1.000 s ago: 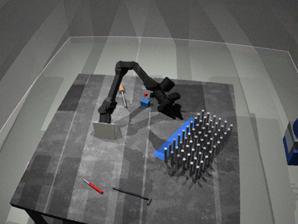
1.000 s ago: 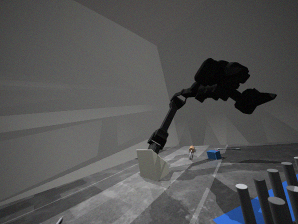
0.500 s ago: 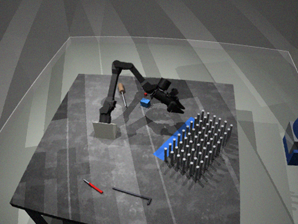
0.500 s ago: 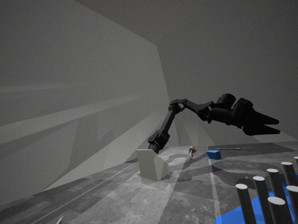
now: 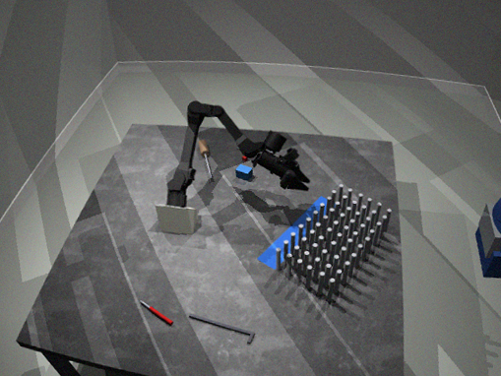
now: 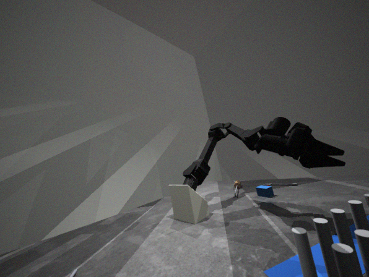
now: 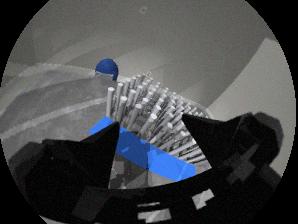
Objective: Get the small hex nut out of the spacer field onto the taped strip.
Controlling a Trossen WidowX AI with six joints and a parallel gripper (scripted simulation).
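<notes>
The small red piece is 320 mm behind my gripper tip, 290 mm to the left of it and 150 mm below it. From my gripper tip the other things lie so: silver wrench: 280 mm behind, 370 mm to the left, 160 mm below; then blue taped strip: 20 mm behind, 80 mm to the right, 160 mm below; then blue cube: 290 mm behind, 180 mm to the left, 140 mm below.
</notes>
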